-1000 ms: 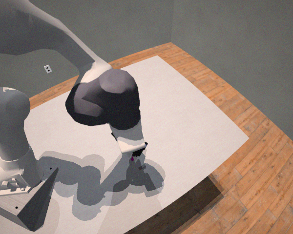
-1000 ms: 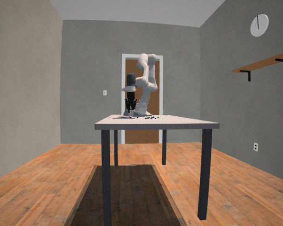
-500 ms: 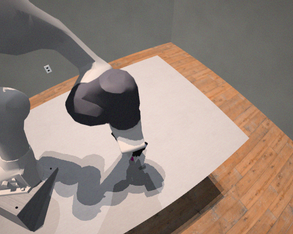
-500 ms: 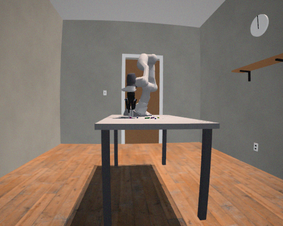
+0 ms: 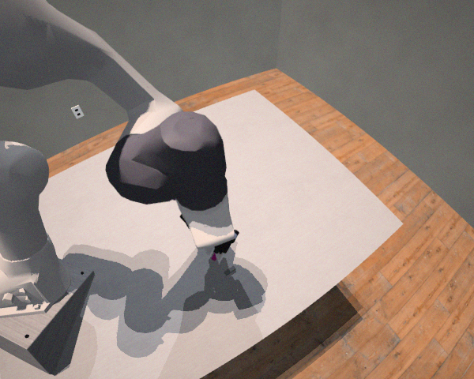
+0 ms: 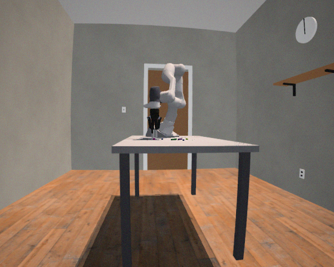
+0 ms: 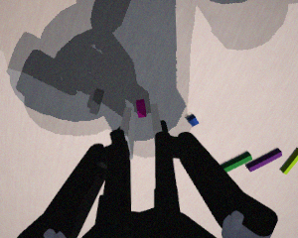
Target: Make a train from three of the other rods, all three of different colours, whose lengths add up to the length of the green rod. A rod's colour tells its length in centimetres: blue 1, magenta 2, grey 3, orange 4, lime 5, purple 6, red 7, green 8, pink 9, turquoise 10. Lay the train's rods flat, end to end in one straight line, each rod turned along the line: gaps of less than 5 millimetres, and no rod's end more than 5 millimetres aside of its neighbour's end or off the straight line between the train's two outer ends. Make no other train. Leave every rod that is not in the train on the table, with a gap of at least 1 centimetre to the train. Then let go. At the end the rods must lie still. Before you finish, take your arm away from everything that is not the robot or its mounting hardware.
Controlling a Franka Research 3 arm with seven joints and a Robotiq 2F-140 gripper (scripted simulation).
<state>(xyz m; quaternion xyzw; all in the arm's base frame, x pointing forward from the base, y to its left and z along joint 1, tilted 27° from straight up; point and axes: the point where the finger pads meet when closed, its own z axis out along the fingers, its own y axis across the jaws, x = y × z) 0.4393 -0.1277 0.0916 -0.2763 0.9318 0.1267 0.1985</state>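
The magenta rod is 50 mm below my hand. Also, from my hand: green rod (160 mm to the left, 50 mm below, 20 mm ahead); then grey rod (60 mm to the right, 50 mm below, 10 mm ahead); then purple rod (210 mm to the left, 50 mm below, 20 mm behind).
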